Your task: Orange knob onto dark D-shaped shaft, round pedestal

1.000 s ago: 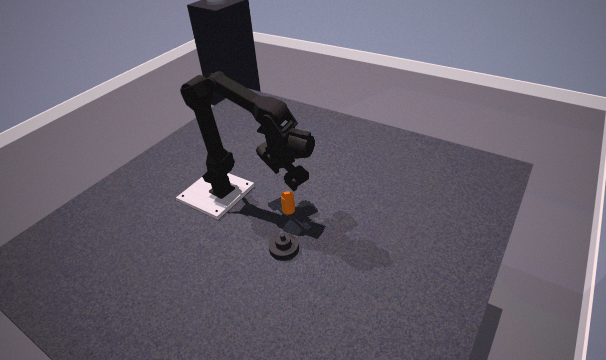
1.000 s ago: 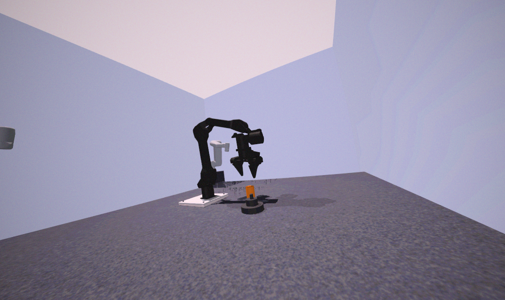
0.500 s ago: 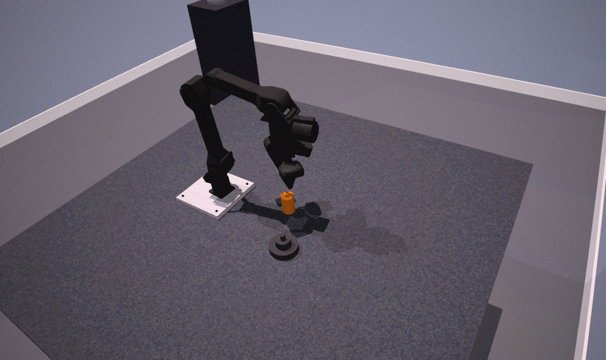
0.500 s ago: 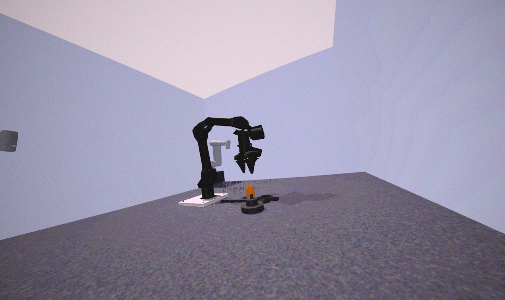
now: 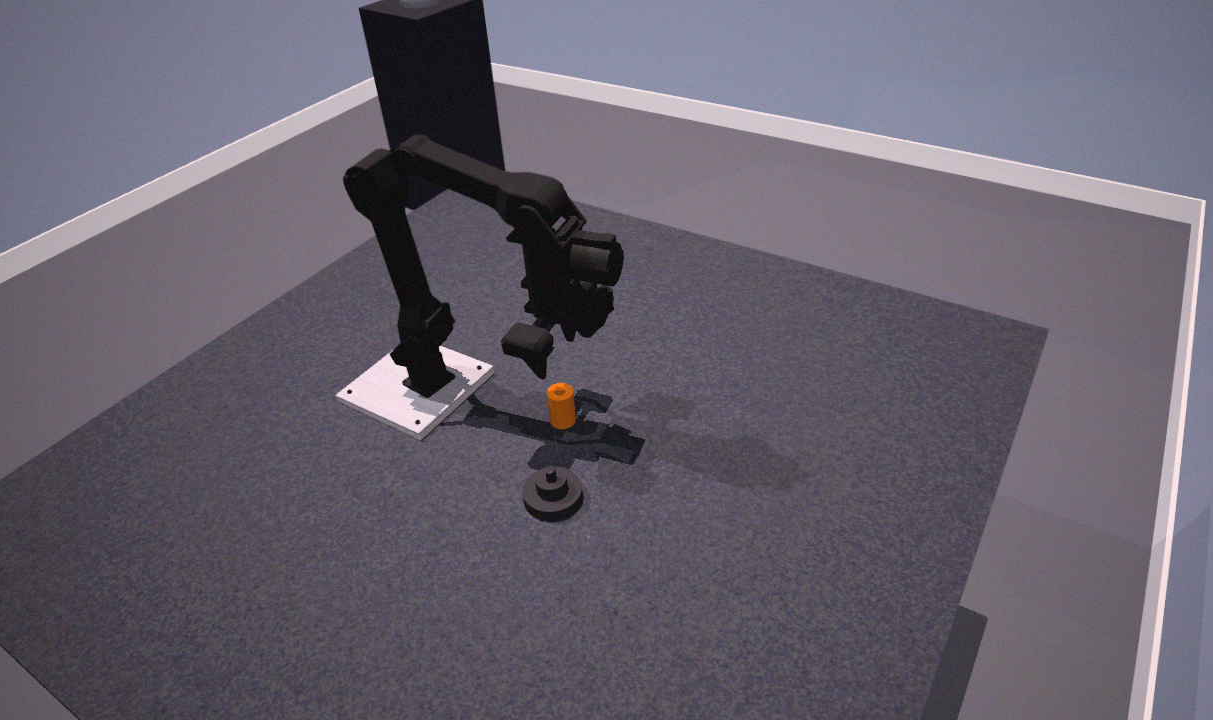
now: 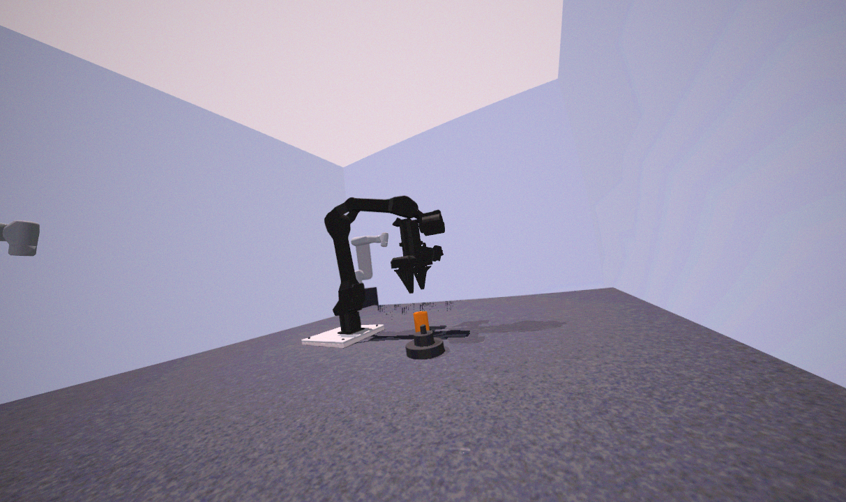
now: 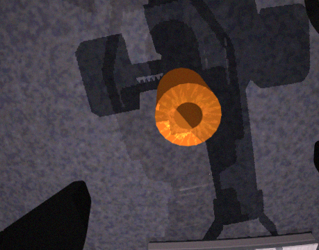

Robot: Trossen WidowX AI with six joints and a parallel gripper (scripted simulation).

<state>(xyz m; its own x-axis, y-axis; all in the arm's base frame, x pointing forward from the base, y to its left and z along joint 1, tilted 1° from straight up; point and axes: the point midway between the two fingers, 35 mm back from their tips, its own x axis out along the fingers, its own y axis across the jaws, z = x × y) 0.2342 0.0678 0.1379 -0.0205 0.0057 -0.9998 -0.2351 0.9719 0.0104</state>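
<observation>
Right now my gripper tip is 90 mm above the orange knob. The rest, counted from my gripper tip: dark round pedestal: 130 mm to the right, 90 mm below, 90 mm ahead.
</observation>
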